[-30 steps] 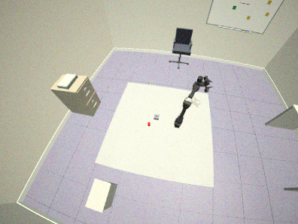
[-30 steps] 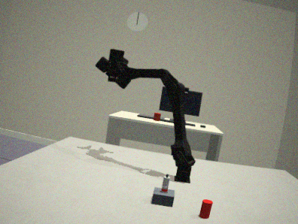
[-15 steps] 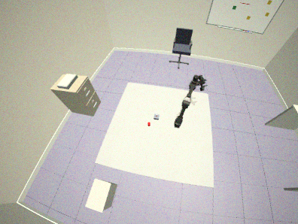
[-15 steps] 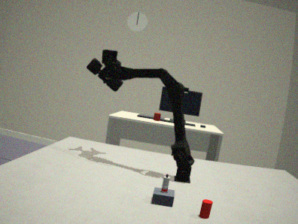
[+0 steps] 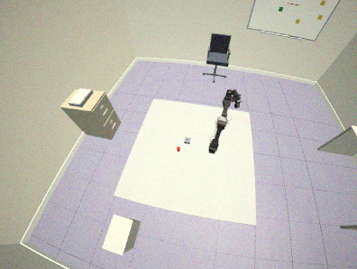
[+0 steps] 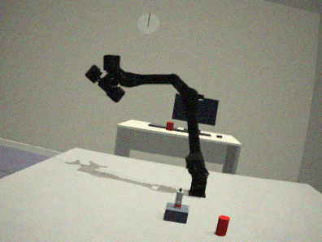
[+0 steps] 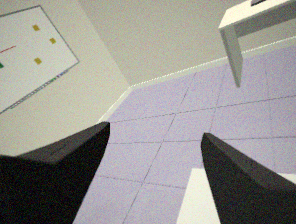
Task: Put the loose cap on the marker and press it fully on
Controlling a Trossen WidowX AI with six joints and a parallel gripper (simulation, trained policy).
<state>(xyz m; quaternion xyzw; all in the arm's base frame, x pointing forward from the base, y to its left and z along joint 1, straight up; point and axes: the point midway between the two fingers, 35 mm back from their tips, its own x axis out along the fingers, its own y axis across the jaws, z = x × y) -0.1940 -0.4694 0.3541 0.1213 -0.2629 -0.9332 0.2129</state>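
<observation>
My gripper tip is 57 cm short of the red cap, 55 cm to the right of it and 32 cm above it. The rest, counted from my gripper tip: grey holder block (50 cm ahead, 42 cm to the left, 33 cm below).
</observation>
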